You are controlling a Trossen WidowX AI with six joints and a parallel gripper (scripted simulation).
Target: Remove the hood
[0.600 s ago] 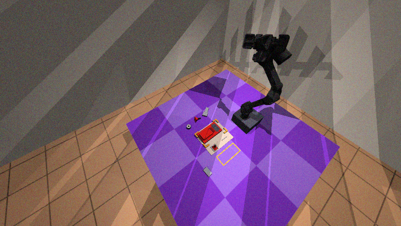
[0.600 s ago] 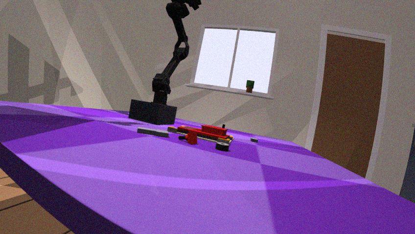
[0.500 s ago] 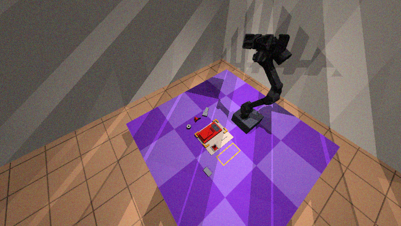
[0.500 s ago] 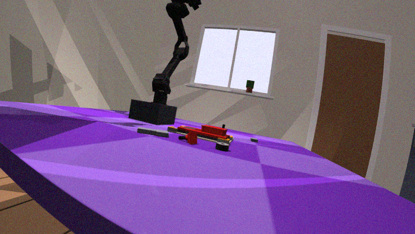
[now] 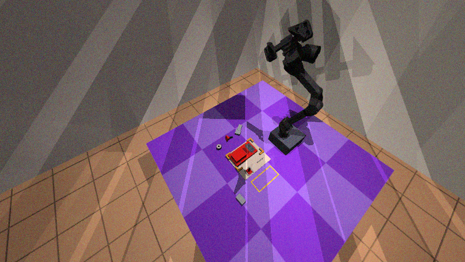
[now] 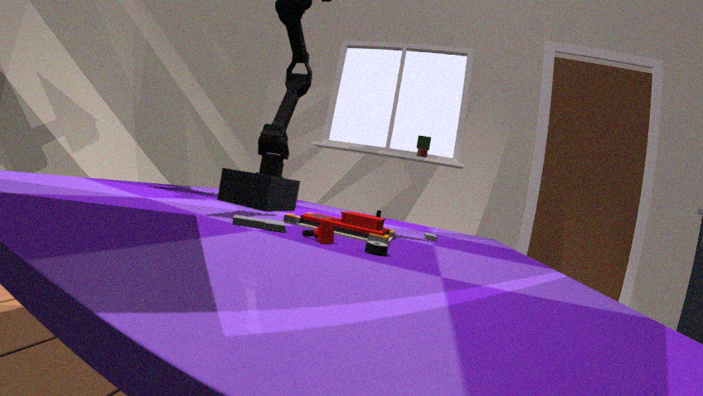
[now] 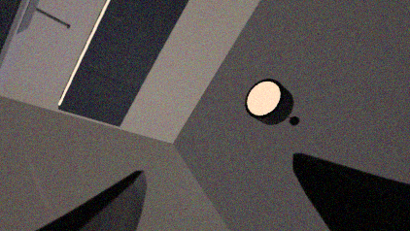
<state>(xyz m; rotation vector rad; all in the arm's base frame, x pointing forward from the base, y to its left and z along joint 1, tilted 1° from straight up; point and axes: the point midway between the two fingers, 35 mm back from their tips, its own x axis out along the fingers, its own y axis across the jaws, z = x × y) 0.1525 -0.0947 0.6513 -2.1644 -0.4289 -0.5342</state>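
My gripper tip is 73 cm above the hood, 17 cm short of it and 3 cm to the right of it. From my gripper tip the other things lie so: wheel 76 cm below, 25 cm ahead, 13 cm to the right.
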